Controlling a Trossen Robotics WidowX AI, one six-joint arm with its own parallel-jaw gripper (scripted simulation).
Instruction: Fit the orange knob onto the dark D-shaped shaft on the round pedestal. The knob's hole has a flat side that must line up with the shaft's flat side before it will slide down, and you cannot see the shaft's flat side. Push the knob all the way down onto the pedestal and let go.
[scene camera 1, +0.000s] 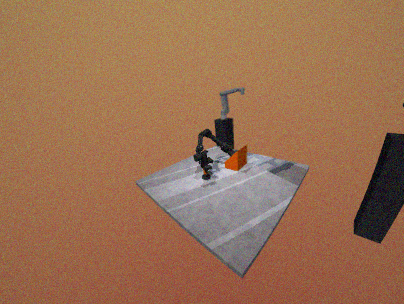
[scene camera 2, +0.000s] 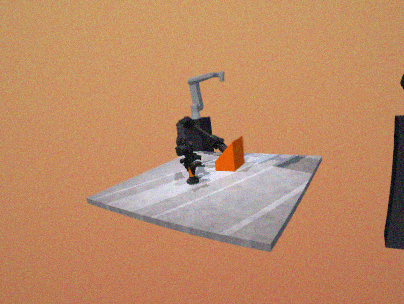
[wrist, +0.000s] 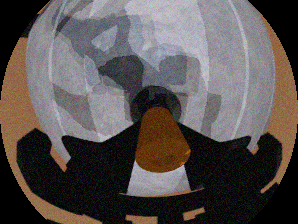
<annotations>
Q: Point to an orange knob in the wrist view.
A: At 162, 147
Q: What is my gripper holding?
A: An orange knob.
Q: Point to my gripper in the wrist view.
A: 158, 125
</annotations>
